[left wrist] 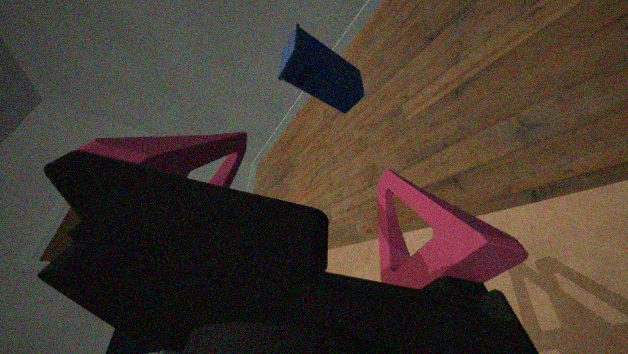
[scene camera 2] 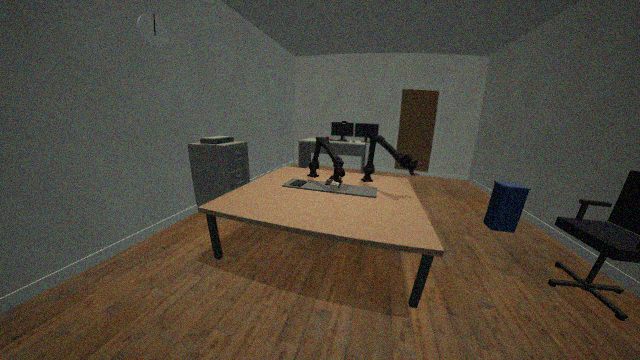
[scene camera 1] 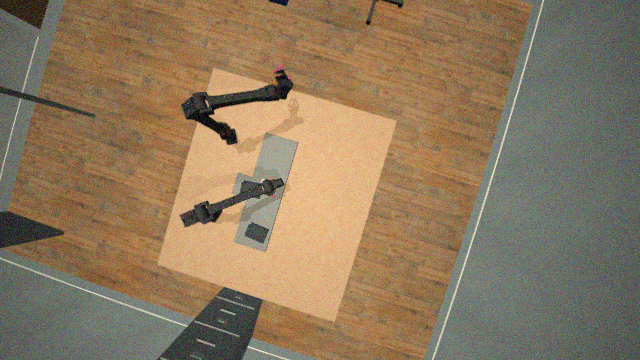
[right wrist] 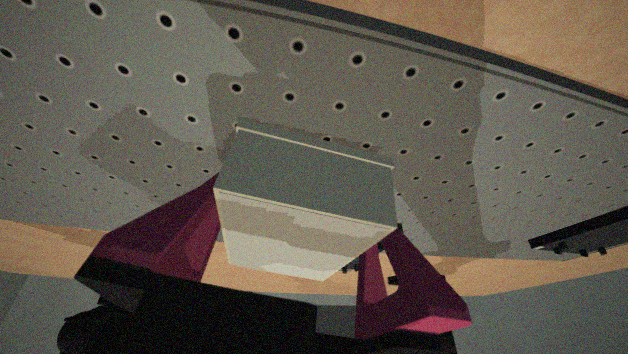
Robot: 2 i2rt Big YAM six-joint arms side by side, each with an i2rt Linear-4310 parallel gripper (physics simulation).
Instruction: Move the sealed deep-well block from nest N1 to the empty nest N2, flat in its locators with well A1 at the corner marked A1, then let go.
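Frame: origin at the left arm's base, x ahead, y left, z up, level; millimetres.
Seen in the pictures: left gripper, fingertip midpoint: (left wrist: 316,159) (scene camera 2: 421,170) (scene camera 1: 284,70); right gripper, fingertip midpoint: (scene camera 2: 334,186) (right wrist: 305,185); left arm's base, origin of the base link: (scene camera 2: 366,180) (scene camera 1: 231,137); right arm's base, origin of the base link: (scene camera 2: 313,176).
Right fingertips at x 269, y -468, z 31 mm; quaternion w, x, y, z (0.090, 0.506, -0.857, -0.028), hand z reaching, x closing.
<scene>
Offsets run from my right fingertips to a thing's middle. Level surfaces: height alone.
The sealed deep-well block {dy +16, dx -26, dz +12 mm} (right wrist: 305,175), grey-sided with a pale face, is between the pink fingers of my right gripper (scene camera 1: 272,187) (scene camera 2: 334,183) (right wrist: 305,185), which is shut on it. They are above the perforated grey plate {dz -18 mm} (scene camera 1: 280,155) (scene camera 2: 360,190) (right wrist: 340,82), beside a dark nest {dy +19, dx -179, dz -8 mm} (scene camera 1: 248,187) partly hidden by the arm. Another dark nest {dy -331, dx -200, dz -8 mm} (scene camera 1: 257,233) (scene camera 2: 299,183) sits near the plate's end; a dark nest with pins (right wrist: 592,239) shows at the right wrist view's right edge. Nest labels and the A1 mark are unreadable. My left gripper (scene camera 1: 279,69) (scene camera 2: 412,172) (left wrist: 316,159) is open and empty, beyond the table's edge.
The plate lies on the wooden table {dz -32 mm} (scene camera 1: 340,200) (scene camera 2: 320,215). A blue bin (scene camera 2: 506,206) (left wrist: 322,72) and an office chair (scene camera 2: 600,235) stand on the floor. A grey cabinet (scene camera 2: 218,172) stands beyond the table at the left in scene camera 2.
</scene>
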